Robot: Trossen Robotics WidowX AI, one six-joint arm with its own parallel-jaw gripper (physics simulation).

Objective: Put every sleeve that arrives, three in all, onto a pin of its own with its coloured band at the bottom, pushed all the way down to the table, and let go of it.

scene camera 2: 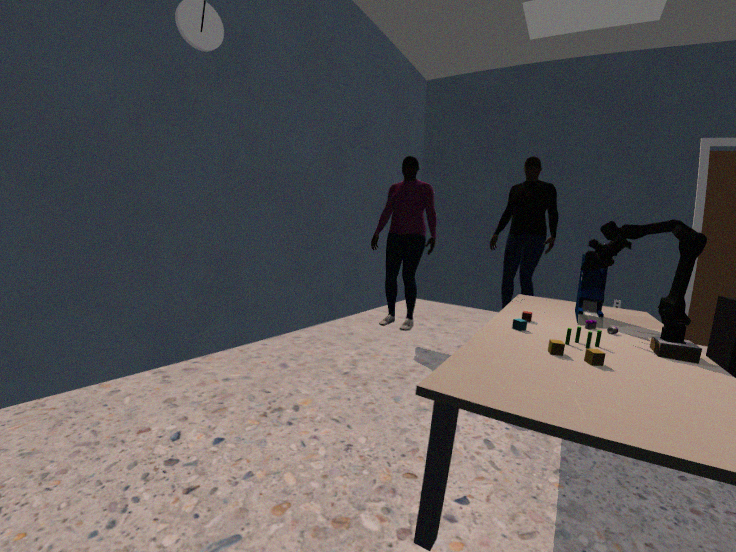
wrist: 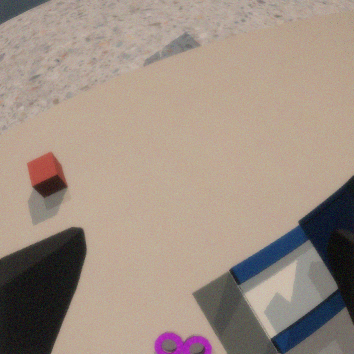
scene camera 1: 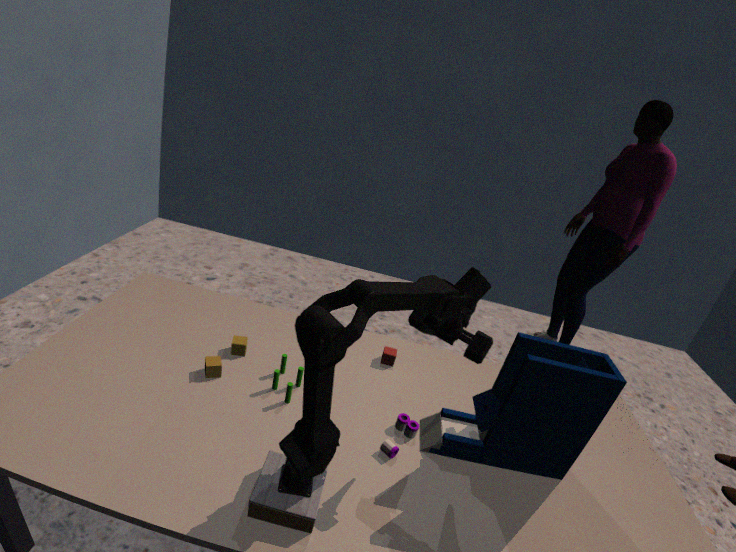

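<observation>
Two sleeves stand upright side by side in front of the blue dispenser, purple bands on top: one sleeve (scene camera 1: 401,425) (wrist: 159,345) and a second sleeve (scene camera 1: 410,433) (wrist: 208,346). A third sleeve (scene camera 1: 387,446) (scene camera 2: 612,329) lies on its side nearer the arm's base, its purple end facing right in scene camera 1. Several green pins stand bare on the table: one pin (scene camera 1: 284,363), another pin (scene camera 1: 275,379), another pin (scene camera 1: 299,376) and a front pin (scene camera 1: 288,392). My gripper (scene camera 1: 477,345) (wrist: 211,243) is open and empty, high above the table beside the dispenser's top.
The tall blue dispenser (scene camera 1: 543,415) (scene camera 2: 592,285) (wrist: 270,254) stands right of the sleeves, with low rails and a grey ramp. Yellow cubes (scene camera 1: 238,345) (scene camera 2: 594,357) lie beyond the pins. A red cube (scene camera 1: 389,355) (scene camera 2: 526,316) (wrist: 46,172) and a teal cube (scene camera 2: 519,325) lie farther back.
</observation>
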